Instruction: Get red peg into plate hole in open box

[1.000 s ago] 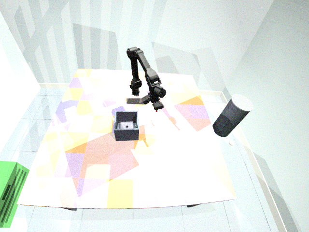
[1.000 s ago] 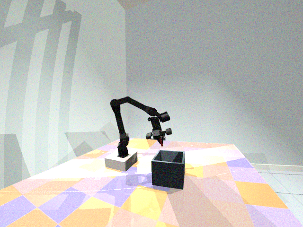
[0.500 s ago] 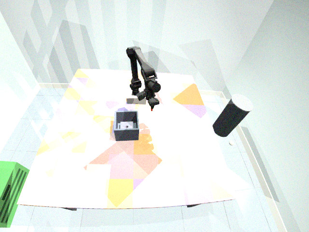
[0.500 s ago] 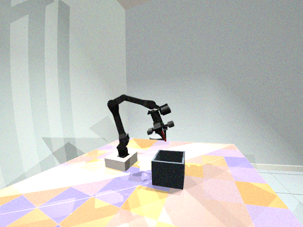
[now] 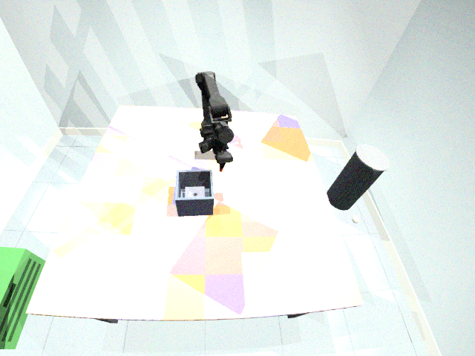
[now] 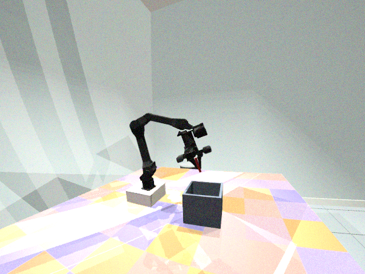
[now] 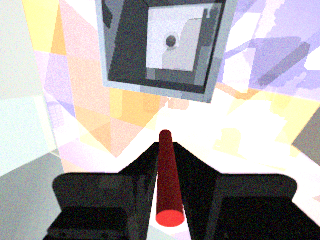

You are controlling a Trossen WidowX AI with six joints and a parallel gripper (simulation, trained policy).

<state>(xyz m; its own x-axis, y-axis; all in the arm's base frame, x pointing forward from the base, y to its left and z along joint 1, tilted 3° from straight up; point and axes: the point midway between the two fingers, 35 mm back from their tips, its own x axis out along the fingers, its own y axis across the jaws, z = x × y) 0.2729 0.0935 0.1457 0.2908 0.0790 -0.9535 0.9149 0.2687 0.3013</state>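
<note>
Right now the light plate is 6 cm ahead of my gripper tip, 11 cm to the right of it and 14 cm below it. Also, from my gripper tip: red peg 1 cm behind, 2 cm above.
</note>
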